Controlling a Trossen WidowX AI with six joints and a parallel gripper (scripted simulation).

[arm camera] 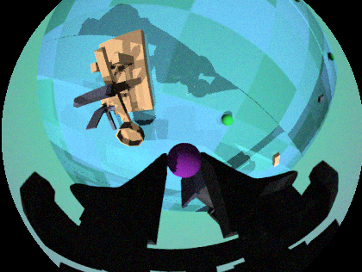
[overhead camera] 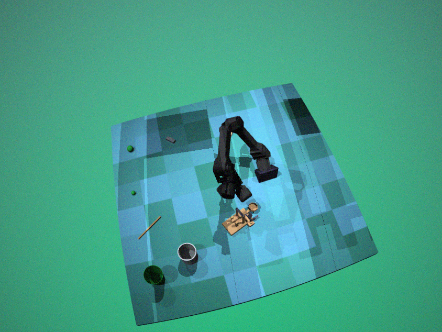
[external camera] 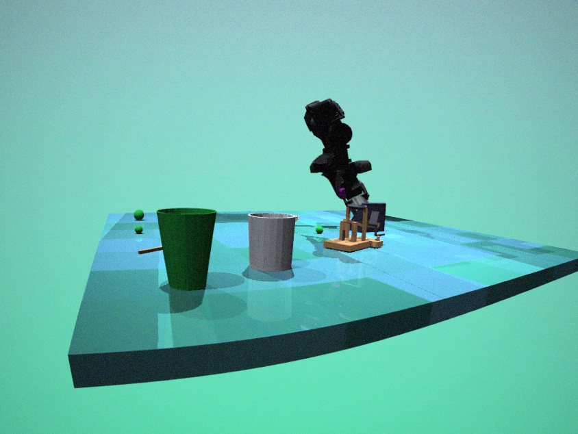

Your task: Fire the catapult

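Right now my gripper tip is 110 mm to the right of the wooden catapult and 70 mm above it. The rest, counted from my gripper tip: white mug: 310 mm ahead, 250 mm to the left, 100 mm below; then purple ball: 10 mm above; then tan block: 40 mm behind, 420 mm to the right, 120 mm below.
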